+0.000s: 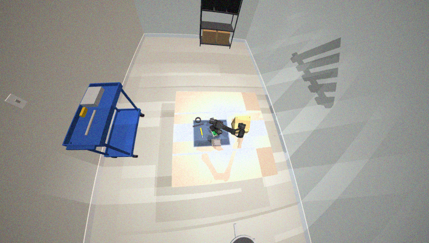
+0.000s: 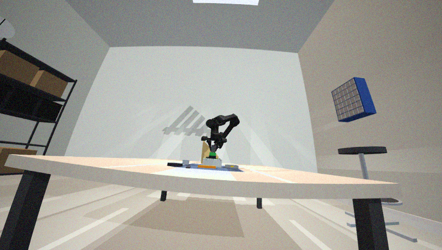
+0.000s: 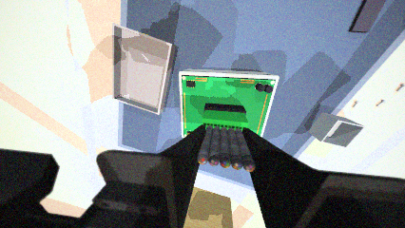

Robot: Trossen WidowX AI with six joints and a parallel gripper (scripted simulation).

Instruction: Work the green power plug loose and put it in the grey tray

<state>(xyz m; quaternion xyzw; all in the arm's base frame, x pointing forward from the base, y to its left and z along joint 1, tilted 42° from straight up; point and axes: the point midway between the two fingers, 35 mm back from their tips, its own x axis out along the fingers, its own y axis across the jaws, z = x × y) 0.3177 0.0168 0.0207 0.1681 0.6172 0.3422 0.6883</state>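
Right now the green power plug is 1 cm below my gripper tip. From my gripper tip the other things lie so: blue mat 5 cm ahead, 10 cm below; then dark bar 21 cm ahead, 12 cm to the right, 10 cm below.
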